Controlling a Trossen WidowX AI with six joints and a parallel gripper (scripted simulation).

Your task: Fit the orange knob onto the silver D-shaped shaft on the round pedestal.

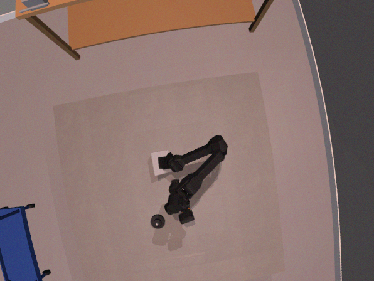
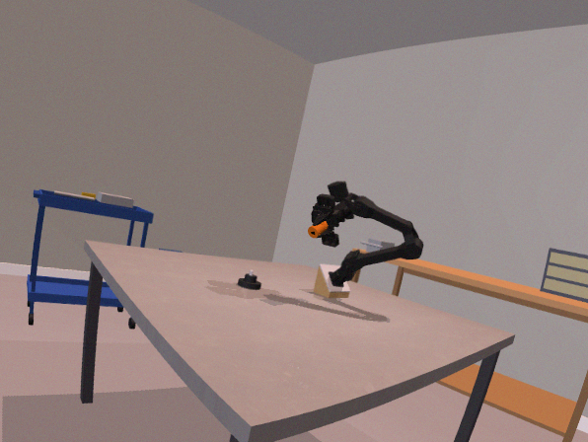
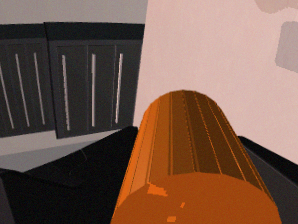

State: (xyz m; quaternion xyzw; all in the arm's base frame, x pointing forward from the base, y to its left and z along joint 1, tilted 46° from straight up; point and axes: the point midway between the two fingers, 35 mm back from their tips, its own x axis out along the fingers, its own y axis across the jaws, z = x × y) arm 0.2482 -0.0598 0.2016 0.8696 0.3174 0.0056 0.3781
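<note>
Now: gripper tip 3 cm past the orange knob, 2 cm below it and 1 cm to the left of it. Also, from my gripper tip: round dark pedestal (22 cm below, 19 cm to the right, 8 cm ahead).
</note>
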